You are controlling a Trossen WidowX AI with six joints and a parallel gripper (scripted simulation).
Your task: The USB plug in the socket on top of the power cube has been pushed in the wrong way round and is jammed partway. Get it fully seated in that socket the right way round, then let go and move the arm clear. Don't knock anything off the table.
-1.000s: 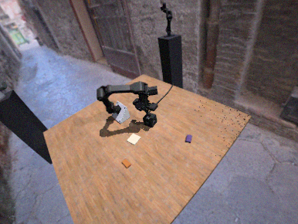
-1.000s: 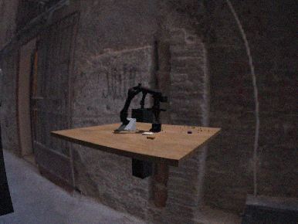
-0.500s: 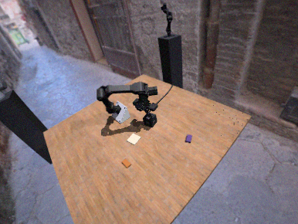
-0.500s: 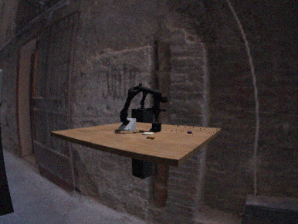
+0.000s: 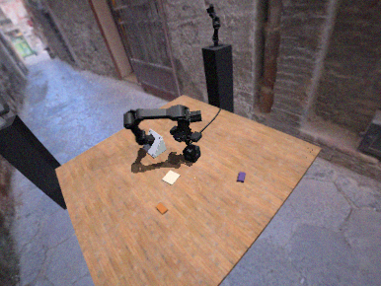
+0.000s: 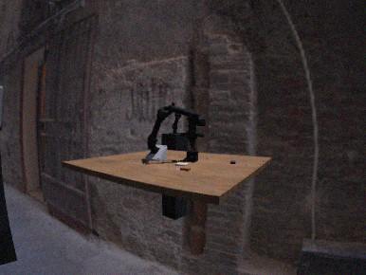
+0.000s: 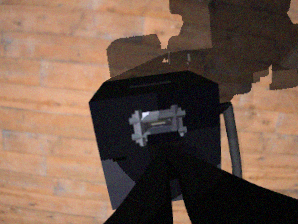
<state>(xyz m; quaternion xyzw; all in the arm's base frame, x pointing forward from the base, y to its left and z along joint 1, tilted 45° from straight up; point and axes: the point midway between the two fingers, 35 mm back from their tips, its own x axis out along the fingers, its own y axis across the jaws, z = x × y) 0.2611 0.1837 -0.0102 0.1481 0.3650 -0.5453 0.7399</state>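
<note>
Now: gripper tip 2 cm above the dark USB plug. Also, from my gripper tip: small orange block (19 cm ahead, 31 cm to the right, 12 cm below); then cream block (5 cm ahead, 17 cm to the right, 12 cm below); then purple block (31 cm ahead, 12 cm to the left, 12 cm below).
</note>
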